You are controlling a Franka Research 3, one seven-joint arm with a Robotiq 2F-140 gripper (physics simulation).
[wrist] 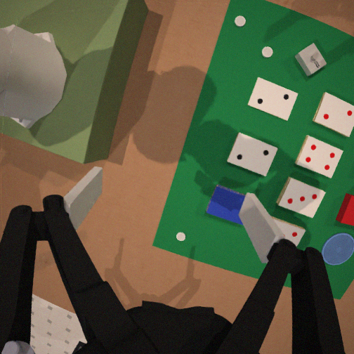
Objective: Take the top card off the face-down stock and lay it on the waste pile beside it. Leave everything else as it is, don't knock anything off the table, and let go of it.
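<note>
The face-down stock (224, 204) is a blue-backed stack near the left edge of the green mat; the right finger pad covers its right end in this view. Beside it, just above in the view, a face-up white pile (252, 154) shows two black dots. Another white pile with two black dots (272, 98) lies further up; which of these is the waste pile is not marked. My gripper (174, 192) is open and empty, with the stock near its right finger, and appears to be above the table.
Face-up piles with red dots (319, 156) (301, 197) (334, 114) stand right of the stock, another partly behind the right finger. The green mat (212, 107) also bears white discs (181, 236) (267, 52), a grey cube (311, 59), a blue disc (338, 249) and a red block (347, 209). A green block (82, 112) stands upper left.
</note>
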